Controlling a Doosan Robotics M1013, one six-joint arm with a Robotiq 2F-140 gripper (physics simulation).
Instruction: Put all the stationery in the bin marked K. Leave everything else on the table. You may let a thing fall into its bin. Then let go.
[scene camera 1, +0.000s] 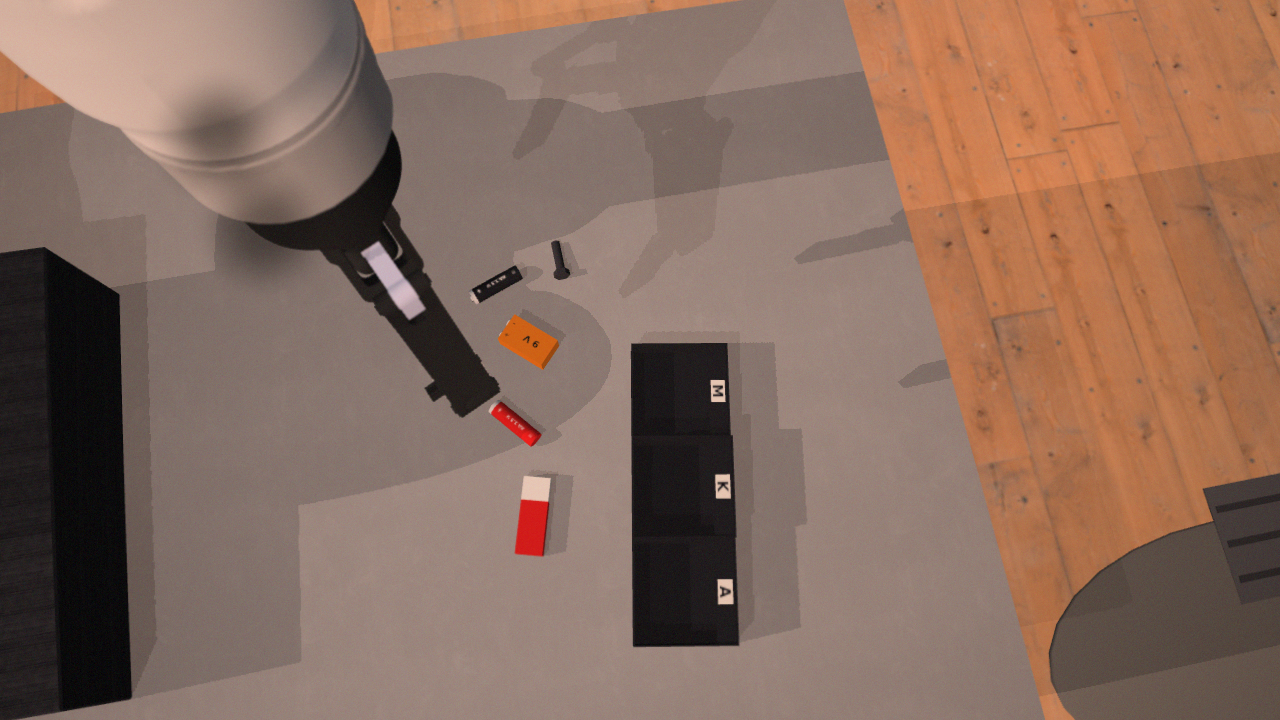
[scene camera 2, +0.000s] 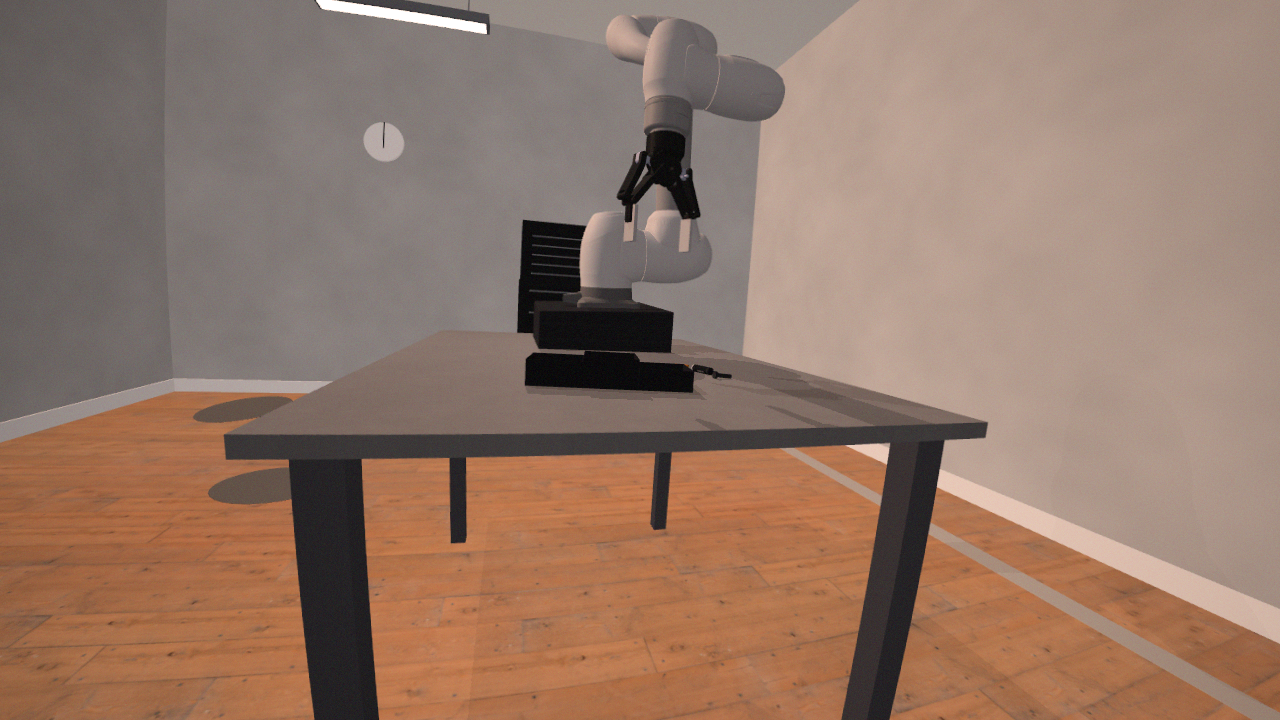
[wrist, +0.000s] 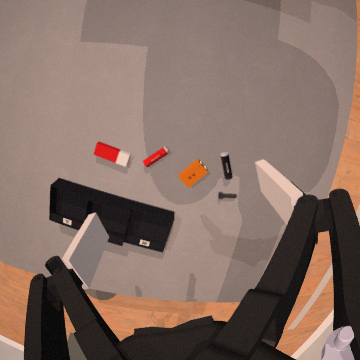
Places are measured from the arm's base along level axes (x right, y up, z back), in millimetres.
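Pixels of known places: gripper, between the fingertips: (scene camera 2: 658, 246) (wrist: 176, 202); arm's base, origin of its link: (scene camera 2: 605, 305).
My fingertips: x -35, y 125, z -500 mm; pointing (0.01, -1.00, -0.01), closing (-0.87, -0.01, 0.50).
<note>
Ahead of a thing's pixels: the offset from my fingertips to its middle. "spot": to the spot under its first point.
A red block with a white end @[dx +113, dy -235, dz -44 mm] (scene camera 1: 532, 515) (wrist: 111, 154), which looks like an eraser, lies flat on the table beside the row of bins. The black bin marked K @[dx +106, dy -218, dz -171 mm] (scene camera 1: 716, 519) (wrist: 111, 199) is the middle one of three joined bins; its label is hidden in the wrist view behind a finger. The bin row @[spot: dx +114, dy -219, dz -212 mm] (scene camera 2: 608, 374) shows from outside in scene camera 2, its inside hidden. My gripper (scene camera 2: 657, 231) (wrist: 176, 202) is open and empty, high above the table, pointing down. In scene camera 1 the arm partly hides it.
A red battery @[dx +30, dy -234, dz -34 mm] (scene camera 1: 515, 423) (wrist: 156, 156), an orange 9V battery @[dx -42, dy -233, dz -51 mm] (scene camera 1: 529, 342) (wrist: 193, 173), a black battery @[dx -99, dy -234, dz -25 mm] (scene camera 1: 495, 284) (wrist: 227, 166) and a dark bolt @[dx -119, dy -236, dz -85 mm] (scene camera 1: 558, 259) (wrist: 227, 195) lie on the table. Bins M and A flank K. The black base block (scene camera 1: 62, 474) (scene camera 2: 602, 328) stands behind.
</note>
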